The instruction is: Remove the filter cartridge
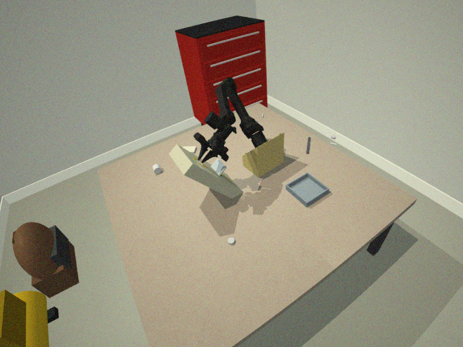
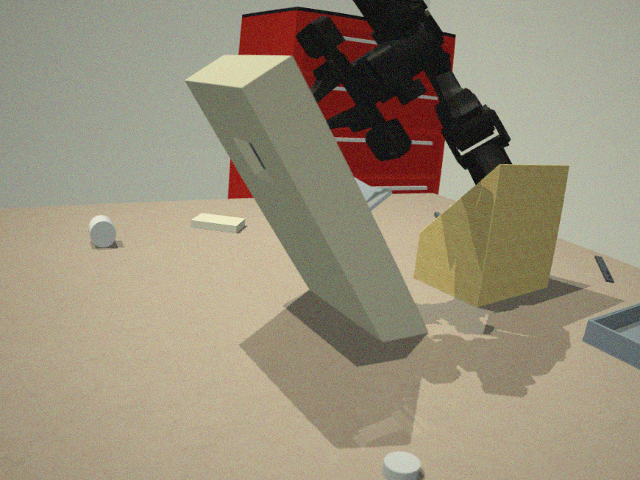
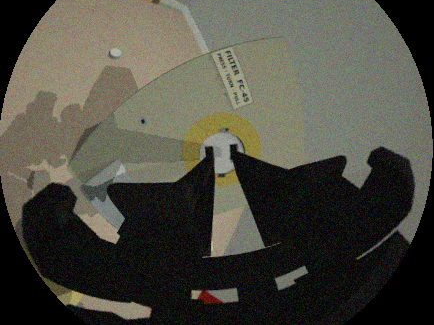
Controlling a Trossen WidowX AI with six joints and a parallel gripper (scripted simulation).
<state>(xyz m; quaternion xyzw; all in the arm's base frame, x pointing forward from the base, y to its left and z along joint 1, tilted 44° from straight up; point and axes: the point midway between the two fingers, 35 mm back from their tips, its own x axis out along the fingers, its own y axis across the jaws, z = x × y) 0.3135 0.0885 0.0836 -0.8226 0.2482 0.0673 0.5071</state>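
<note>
The round white filter cartridge is 20 mm ahead of my gripper tip and 10 mm below it. Also, from my gripper tip: service panel (30 mm behind, 90 mm below); small beige block (70 mm behind, 430 mm to the right, 230 mm below); pale bracket (80 mm behind, 100 mm below).
</note>
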